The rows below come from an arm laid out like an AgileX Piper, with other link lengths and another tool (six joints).
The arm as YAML. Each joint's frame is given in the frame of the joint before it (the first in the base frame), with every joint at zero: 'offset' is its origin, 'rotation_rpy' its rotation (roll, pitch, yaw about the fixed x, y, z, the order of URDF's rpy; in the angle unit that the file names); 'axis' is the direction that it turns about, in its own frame. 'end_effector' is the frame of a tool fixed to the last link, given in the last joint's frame.
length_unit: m
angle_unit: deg
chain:
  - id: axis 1
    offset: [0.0, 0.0, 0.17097]
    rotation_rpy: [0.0, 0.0, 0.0]
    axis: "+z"
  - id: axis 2
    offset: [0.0, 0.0, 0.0]
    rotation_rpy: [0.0, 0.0, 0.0]
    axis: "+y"
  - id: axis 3
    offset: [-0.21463, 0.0, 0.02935]
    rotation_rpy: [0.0, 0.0, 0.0]
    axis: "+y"
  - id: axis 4
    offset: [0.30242, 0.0, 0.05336]
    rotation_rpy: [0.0, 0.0, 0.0]
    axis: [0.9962, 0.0, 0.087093]
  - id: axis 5
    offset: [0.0, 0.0, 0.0]
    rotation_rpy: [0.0, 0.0, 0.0]
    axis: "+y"
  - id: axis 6
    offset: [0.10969, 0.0, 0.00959]
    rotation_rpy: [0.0, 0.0, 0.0]
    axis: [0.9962, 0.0, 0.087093]
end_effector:
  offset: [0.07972, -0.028, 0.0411]
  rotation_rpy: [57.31, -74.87, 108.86]
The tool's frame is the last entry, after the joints.
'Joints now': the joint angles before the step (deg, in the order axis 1, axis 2, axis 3, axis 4, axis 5, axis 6). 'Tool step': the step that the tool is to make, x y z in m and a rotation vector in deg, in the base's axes. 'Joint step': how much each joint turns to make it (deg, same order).
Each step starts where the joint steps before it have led.
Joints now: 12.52, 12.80, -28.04, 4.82, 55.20, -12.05
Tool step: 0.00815, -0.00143, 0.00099, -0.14, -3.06, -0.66
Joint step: -0.01, 0.00, 1.76, -0.97, -4.73, -0.01
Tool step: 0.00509, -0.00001, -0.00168, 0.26, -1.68, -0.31
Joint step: 0.02, 0.01, 1.46, -0.27, -3.17, 0.09
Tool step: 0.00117, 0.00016, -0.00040, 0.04, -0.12, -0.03
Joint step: -0.01, 0.26, 0.09, 0.01, -0.47, -0.01
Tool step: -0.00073, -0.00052, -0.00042, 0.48, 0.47, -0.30
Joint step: -0.01, 0.00, -0.17, 0.02, 0.50, 0.64
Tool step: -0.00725, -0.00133, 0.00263, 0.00, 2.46, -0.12
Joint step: 0.01, 0.01, -2.13, -0.02, 4.50, 0.75
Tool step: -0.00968, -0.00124, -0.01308, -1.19, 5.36, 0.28
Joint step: 0.01, -0.01, -0.84, -0.01, 6.35, 0.17
